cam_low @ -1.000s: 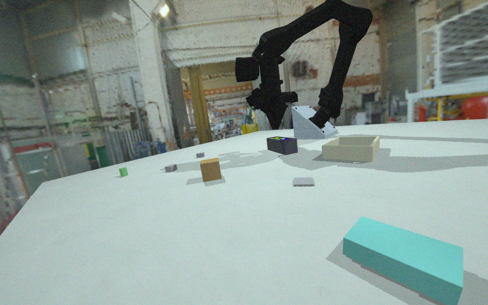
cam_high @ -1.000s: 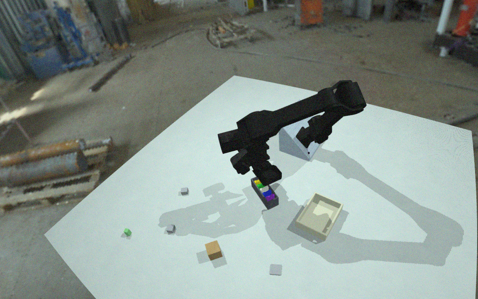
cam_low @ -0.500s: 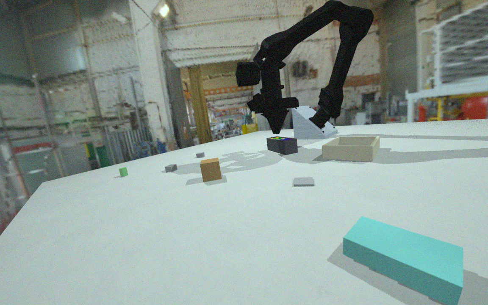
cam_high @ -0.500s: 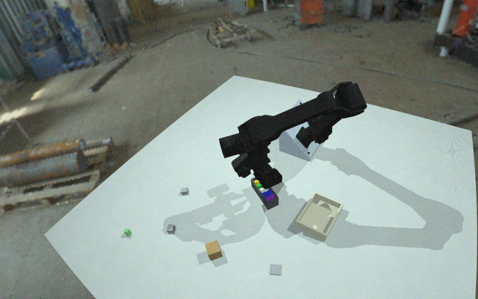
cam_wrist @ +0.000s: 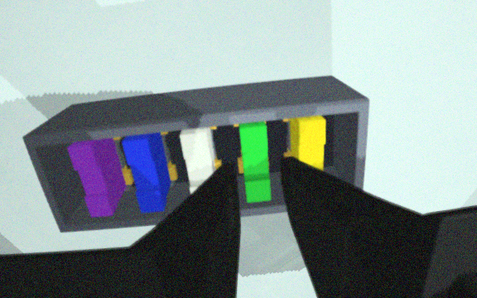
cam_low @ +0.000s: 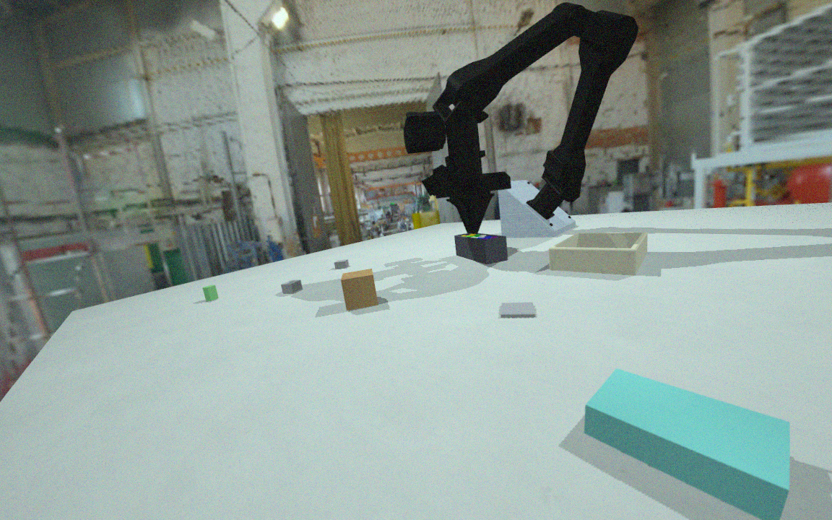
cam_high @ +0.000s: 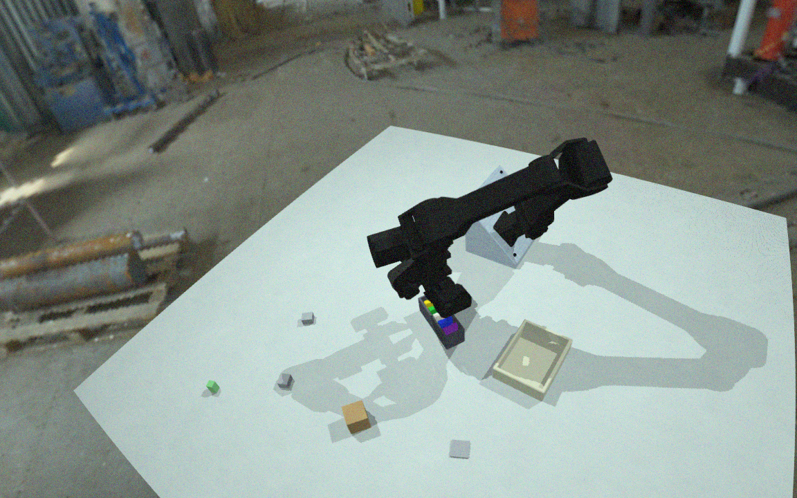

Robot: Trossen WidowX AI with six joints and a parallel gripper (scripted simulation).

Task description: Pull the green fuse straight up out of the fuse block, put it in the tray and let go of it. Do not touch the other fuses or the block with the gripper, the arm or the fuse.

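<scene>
Now: gripper tip 20 mm above the green fuse. Also, from my gripper tip: white fuse 20 mm to the left, 20 mm below, 10 mm ahead; then blue fuse 30 mm to the left, 20 mm below, 20 mm ahead; then yellow fuse 20 mm to the right, 20 mm below, 10 mm behind.
</scene>
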